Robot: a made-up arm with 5 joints.
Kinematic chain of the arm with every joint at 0, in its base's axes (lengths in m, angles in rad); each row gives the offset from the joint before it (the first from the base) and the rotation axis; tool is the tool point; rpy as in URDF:
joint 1: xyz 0 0 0.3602 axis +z
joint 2: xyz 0 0 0 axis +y
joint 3: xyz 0.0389 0 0.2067 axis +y
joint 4: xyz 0.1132 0 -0.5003 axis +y
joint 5: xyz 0.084 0 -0.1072 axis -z
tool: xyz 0 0 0 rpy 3.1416 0 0
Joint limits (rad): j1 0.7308..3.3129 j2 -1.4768..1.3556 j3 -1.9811..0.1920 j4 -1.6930..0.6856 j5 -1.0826..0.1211
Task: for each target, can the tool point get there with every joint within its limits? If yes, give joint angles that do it. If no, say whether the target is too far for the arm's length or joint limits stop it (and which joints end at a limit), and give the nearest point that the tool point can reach.
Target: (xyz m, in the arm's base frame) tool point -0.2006 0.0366 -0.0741
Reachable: yes | joints 2.9612 0.8023 -0.3844 -0.9730 -0.0423
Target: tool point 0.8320 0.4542 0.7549
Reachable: no: too far | nearest point 0.5601 0.5020 0.6819 | short by 0.286 m
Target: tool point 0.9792 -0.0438 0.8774
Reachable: no: too far | nearest point 0.6008 -0.0269 0.8636 | short by 0.379 m
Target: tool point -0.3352 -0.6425 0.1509
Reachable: no: joint limits stop it (at a limit: joint 2, joint 3) | nearest point -0.1946 -0.3730 0.2139 | short by 0.310 m
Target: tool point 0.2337 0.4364 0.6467
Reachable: yes | joints 1.0792 -0.1266 -1.1105 -1.4410 -0.8218
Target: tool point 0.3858 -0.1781 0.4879
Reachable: no: joint limits stop it (at a limit: joint 2, joint 3, joint 4) | nearest point 0.3845 -0.1775 0.2413 | short by 0.247 m
